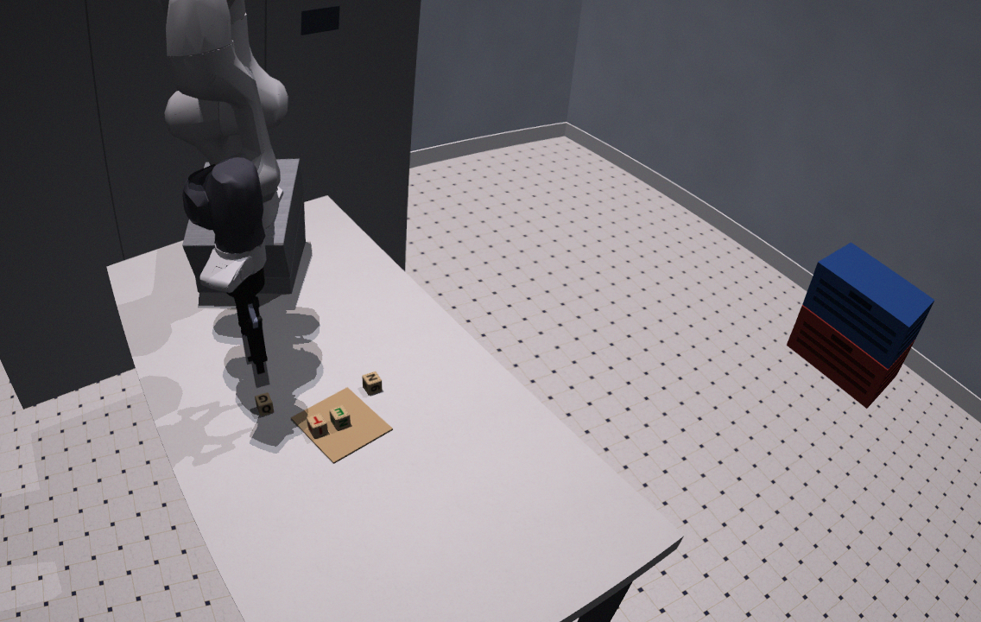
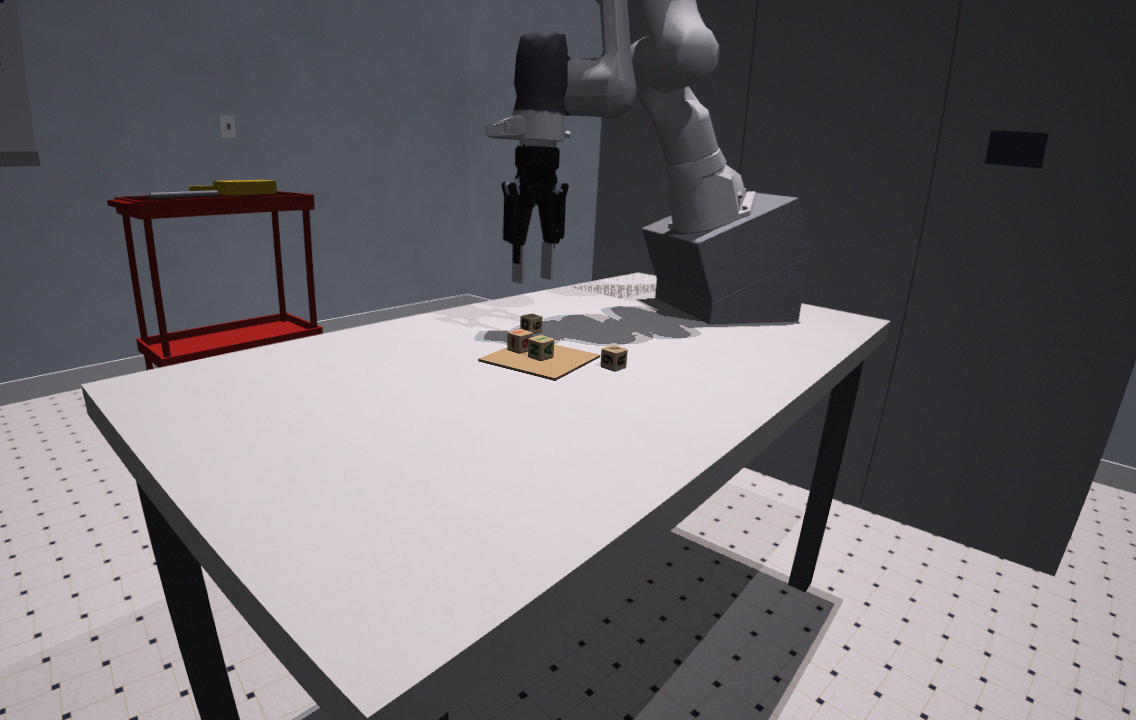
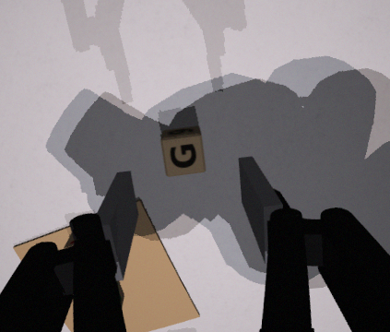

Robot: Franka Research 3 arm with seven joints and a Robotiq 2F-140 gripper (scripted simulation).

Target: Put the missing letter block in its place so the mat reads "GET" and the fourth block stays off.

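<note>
Right now my hand is 11 cm above the G block. From my hand the other things lie so: mat: 12 cm below, 12 cm ahead, 10 cm to the left; then E block: 12 cm ahead, 11 cm below, 10 cm to the left; then T block: 11 cm below, 11 cm ahead, 5 cm to the left.
</note>
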